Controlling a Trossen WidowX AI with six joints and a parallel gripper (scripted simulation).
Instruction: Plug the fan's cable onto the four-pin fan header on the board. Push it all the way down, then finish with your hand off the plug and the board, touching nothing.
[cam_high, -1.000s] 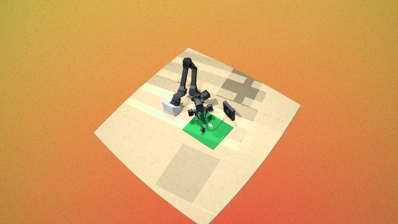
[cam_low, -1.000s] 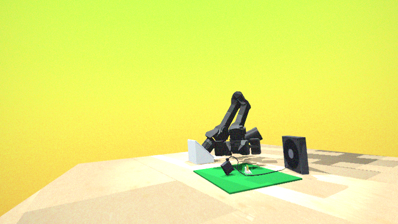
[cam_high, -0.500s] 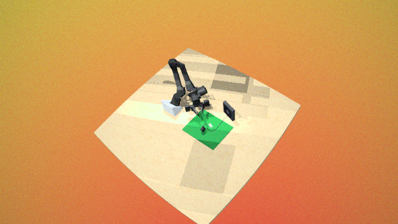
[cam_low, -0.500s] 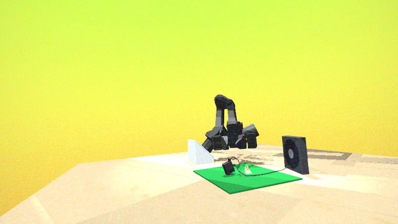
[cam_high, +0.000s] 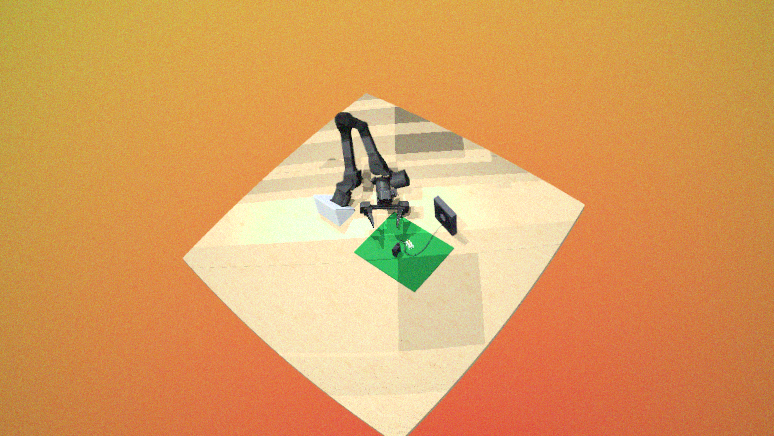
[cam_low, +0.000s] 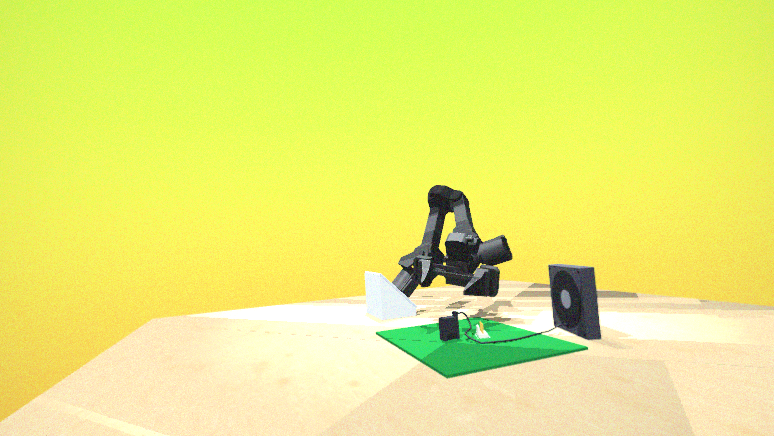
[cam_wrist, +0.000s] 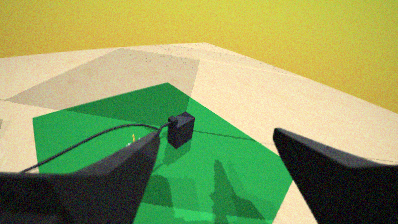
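Now: the dark fan plug 6 cm below my gripper tip, 6 cm ahead of it and 4 cm to the right of it. Also, from my gripper tip: green board 10 cm below, 8 cm ahead, 1 cm to the right; then black fan 16 cm to the left, 16 cm ahead, 3 cm below; then white four-pin header 8 cm below, 8 cm ahead, 2 cm to the left.
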